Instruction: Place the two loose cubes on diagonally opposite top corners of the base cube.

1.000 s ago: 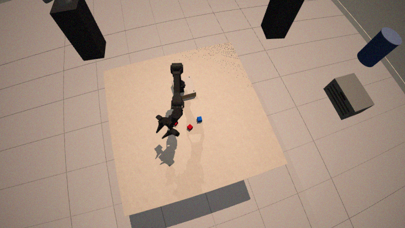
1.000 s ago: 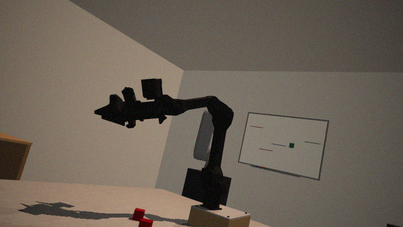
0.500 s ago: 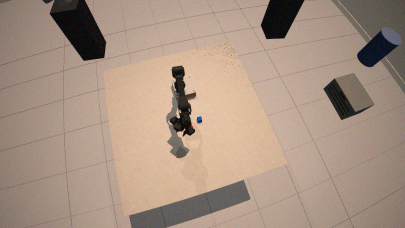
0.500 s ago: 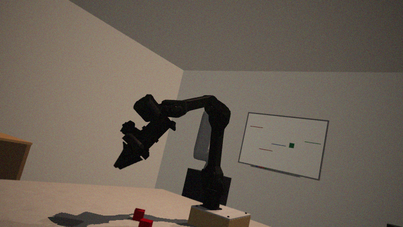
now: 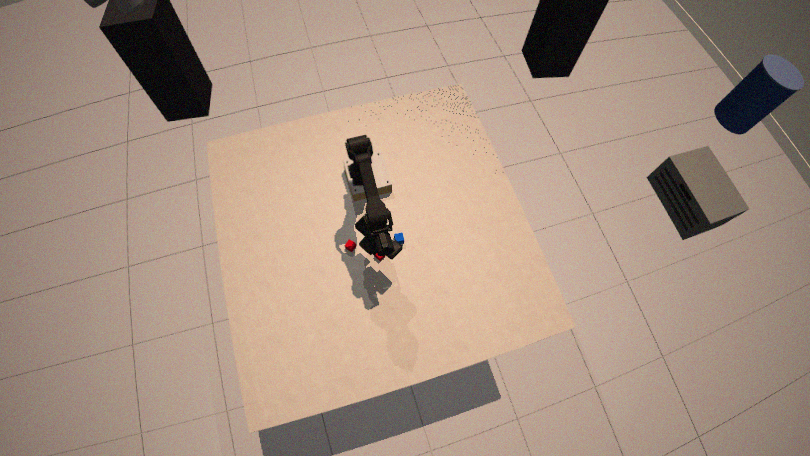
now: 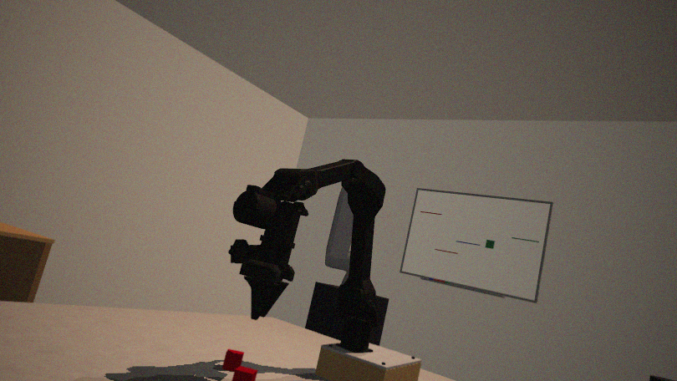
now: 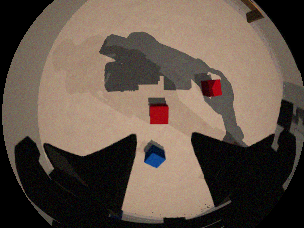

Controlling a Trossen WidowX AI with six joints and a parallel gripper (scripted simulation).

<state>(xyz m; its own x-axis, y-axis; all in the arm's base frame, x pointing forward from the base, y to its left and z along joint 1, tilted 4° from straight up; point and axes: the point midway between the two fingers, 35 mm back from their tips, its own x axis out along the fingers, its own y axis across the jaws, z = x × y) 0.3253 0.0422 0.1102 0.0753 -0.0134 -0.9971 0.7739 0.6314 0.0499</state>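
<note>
My gripper tip is 110 mm above the blue cube, 90 mm to the right of it and 60 mm past it. The rest, counted from my gripper tip: red cube: 110 mm to the right, 110 mm below, 50 mm behind.
</note>
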